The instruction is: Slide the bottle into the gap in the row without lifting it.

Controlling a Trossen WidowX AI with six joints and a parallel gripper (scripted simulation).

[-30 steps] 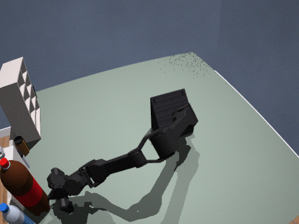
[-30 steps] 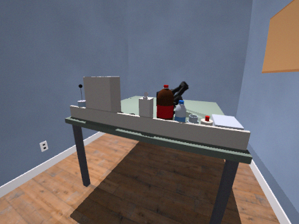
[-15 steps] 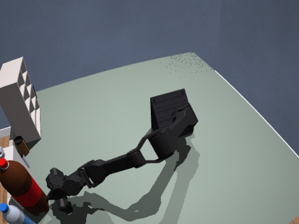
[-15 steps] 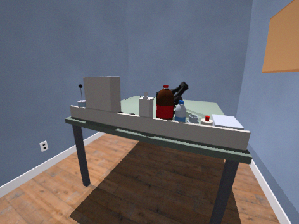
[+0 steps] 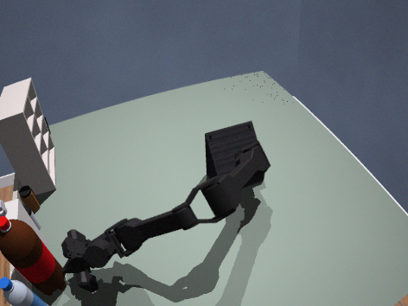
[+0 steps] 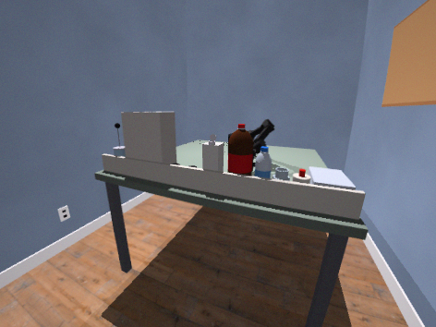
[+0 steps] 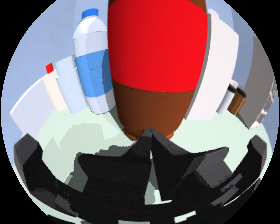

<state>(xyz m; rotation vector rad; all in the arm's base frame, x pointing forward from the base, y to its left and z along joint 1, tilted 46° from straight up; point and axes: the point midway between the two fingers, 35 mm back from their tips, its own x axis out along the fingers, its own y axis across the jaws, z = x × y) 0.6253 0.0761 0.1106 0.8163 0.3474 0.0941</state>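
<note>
Now: the brown cola bottle 90 mm ahead of my hand, 20 mm to the right of it and 90 mm above it. Also, from my hand: grey jar: 140 mm ahead, 170 mm to the left; low white rail: 160 mm ahead, 190 mm to the right, 10 mm below; blue-capped bottle: 140 mm ahead, 90 mm to the left, 50 mm above.
</note>
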